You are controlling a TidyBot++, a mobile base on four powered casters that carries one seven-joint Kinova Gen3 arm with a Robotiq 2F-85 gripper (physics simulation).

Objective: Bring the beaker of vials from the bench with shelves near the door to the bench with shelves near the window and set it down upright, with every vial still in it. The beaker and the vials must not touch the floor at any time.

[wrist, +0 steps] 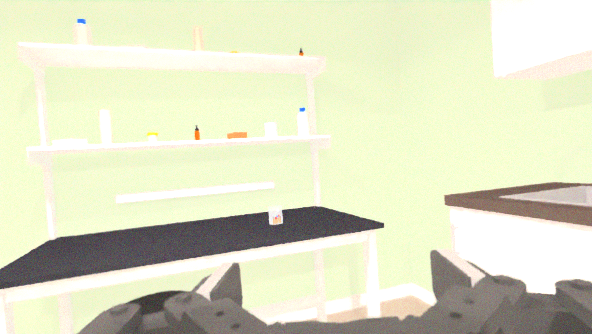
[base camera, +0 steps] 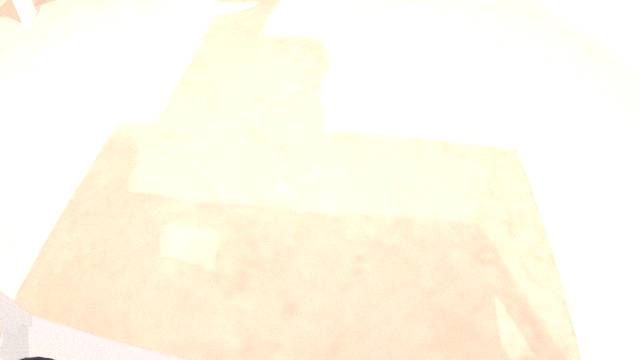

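A small clear-white beaker (wrist: 275, 216) with orange and red bits inside stands upright on the black top of a bench with shelves (wrist: 165, 245), towards its right end. The single vials are too small to tell apart. My gripper (wrist: 334, 277) is open, with its two fingers wide apart at the bottom of the wrist view. The bench and beaker are beyond the fingers, at a distance. No door or window shows in the wrist view. The beaker does not show in the base camera view.
Bottles and small containers stand on the bench's two white shelves (wrist: 190, 59). A counter with a dark brown top (wrist: 480, 206) and a sink is at the right, below a white wall cabinet (wrist: 545, 35). The base camera view shows overexposed floor (base camera: 300, 280) with bright patches.
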